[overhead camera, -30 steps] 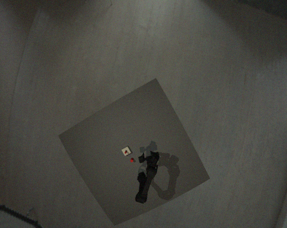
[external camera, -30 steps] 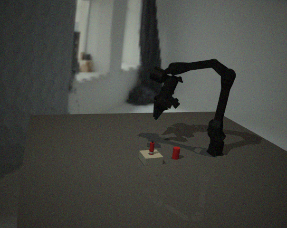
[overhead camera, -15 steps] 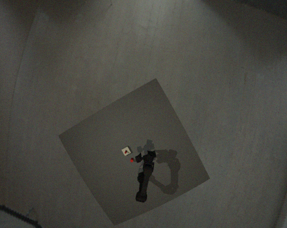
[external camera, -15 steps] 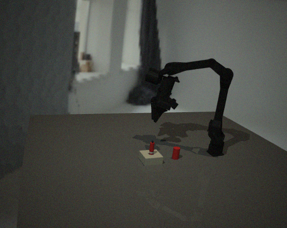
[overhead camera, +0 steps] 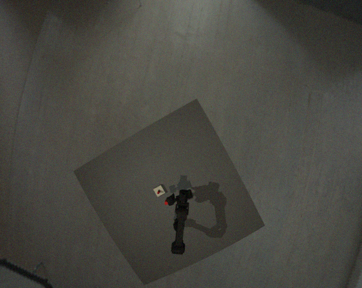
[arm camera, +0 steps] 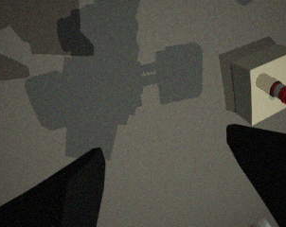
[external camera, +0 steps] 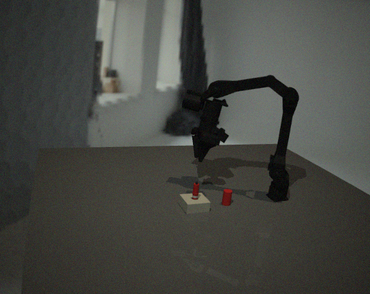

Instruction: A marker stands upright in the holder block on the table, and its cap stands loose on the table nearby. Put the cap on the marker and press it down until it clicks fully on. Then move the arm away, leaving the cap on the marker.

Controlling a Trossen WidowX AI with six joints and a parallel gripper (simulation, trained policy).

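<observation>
The red cap is 50 mm behind my gripper tip, 140 mm to the left of it and 80 mm below it. From my gripper tip the other things lie so: holder block: 60 mm ahead, 150 mm to the left, 90 mm below; then red marker: 60 mm ahead, 150 mm to the left, 40 mm below.
</observation>
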